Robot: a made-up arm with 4 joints.
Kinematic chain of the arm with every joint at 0, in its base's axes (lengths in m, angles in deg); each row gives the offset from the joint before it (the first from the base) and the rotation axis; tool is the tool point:
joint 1: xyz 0 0 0.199 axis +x
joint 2: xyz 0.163 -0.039 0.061 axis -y
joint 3: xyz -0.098 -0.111 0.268 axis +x
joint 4: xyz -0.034 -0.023 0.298 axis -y
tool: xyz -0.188 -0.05 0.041
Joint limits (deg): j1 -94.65..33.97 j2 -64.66..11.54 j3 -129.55..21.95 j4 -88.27..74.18
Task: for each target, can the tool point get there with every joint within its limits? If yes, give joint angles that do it. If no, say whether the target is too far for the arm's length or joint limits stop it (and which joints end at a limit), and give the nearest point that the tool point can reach.
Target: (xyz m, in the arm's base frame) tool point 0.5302 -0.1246 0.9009
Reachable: yes | joints 11.70 -40.98 -28.61 -72.29
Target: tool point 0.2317 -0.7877 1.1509
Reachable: no: too far | nearest point 0.2102 -0.5549 0.8696 | short by 0.366 m
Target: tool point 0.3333 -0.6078 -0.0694
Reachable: no: joint limits stop it (at a limit: joint 1, joint 2, joint 3, joint 4) | nearest point 0.3928 -0.4529 0.3957 | short by 0.494 m
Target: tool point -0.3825 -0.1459 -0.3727
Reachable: no: joint limits stop it (at a limit: joint 1, joint 2) | nearest point -0.1098 0.0763 -0.0692 | short by 0.465 m
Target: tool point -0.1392 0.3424 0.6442
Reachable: yes | joints -48.48 -0.29 -30.08 38.49
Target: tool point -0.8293 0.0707 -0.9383
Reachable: no: too far | nearest point -0.1443 0.2573 -0.1233 | short by 1.081 m
